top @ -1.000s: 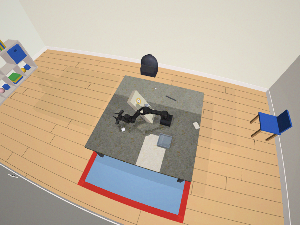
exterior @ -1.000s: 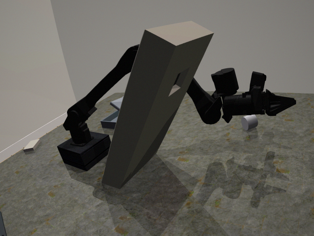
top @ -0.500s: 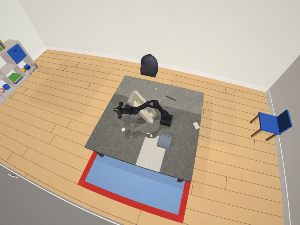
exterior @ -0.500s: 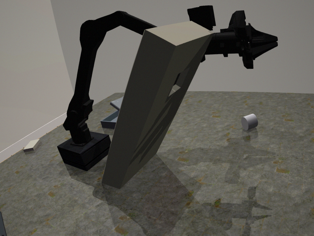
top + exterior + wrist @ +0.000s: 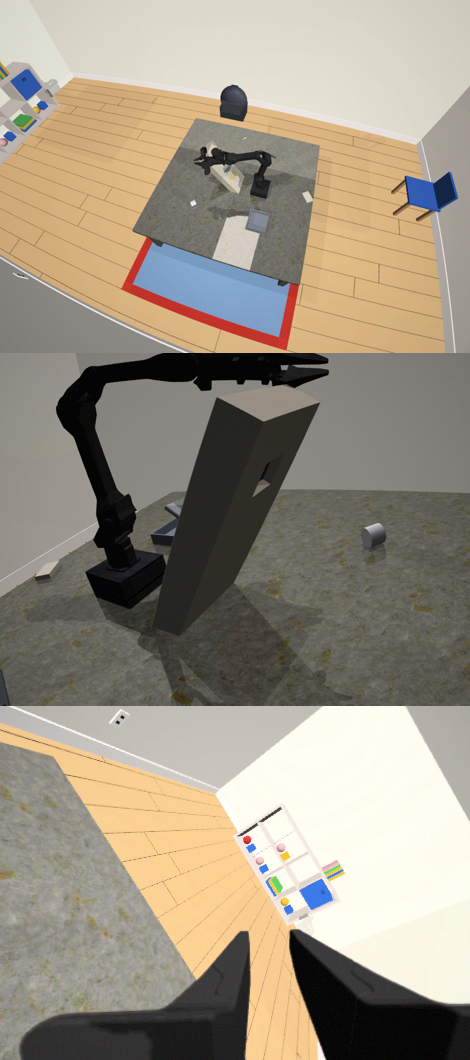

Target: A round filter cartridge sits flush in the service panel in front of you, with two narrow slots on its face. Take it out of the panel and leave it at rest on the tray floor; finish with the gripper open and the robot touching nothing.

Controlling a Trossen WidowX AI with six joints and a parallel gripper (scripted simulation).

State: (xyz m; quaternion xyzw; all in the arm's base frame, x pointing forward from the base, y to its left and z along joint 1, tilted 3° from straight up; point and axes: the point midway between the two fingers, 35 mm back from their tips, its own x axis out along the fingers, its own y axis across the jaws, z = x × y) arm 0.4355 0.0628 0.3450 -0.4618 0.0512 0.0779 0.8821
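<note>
My gripper tip is now 130 mm to the left of the filter cartridge, 120 mm past it and 110 mm above it. Also, from my gripper tip: pale ledge (220 mm behind, 200 mm below, 120 mm to the right); then grey tray (500 mm behind, 370 mm below, 210 mm to the left); then pale flat block (880 mm behind, 380 mm below, 70 mm to the right).
</note>
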